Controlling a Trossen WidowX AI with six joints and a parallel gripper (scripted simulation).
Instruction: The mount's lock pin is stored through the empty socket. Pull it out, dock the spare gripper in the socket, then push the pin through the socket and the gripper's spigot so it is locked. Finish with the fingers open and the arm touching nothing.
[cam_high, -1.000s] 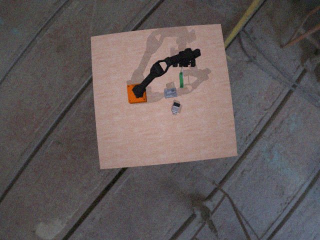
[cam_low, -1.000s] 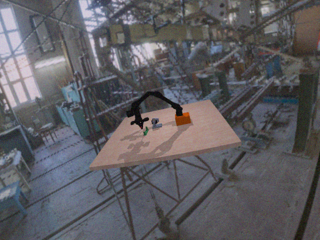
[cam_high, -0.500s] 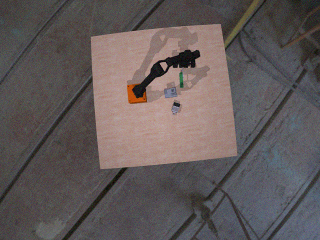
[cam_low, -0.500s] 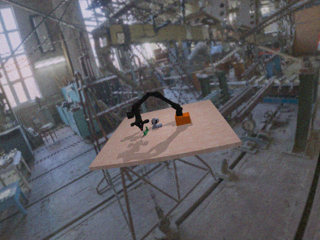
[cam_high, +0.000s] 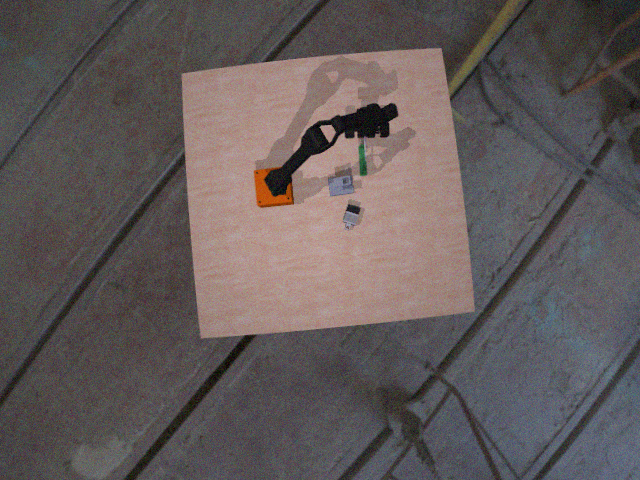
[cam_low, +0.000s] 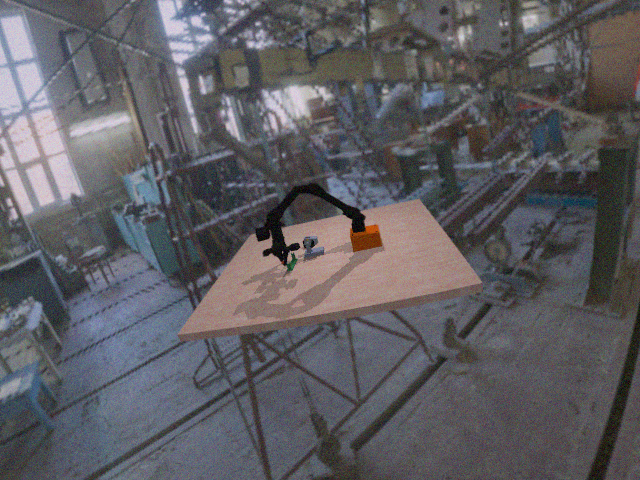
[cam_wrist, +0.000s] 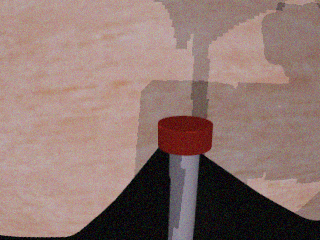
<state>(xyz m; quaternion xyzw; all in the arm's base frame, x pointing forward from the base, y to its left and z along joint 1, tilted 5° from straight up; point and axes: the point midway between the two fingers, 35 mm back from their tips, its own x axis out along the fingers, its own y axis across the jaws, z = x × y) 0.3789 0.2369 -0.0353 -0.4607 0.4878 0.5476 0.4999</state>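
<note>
The green bar lies 10 cm to the right of my gripper tip and 3 cm below it. From my gripper tip the other things lie so: spare gripper (38 cm to the right, 6 cm behind, 3 cm below); mount (22 cm to the right, 10 cm behind).
</note>
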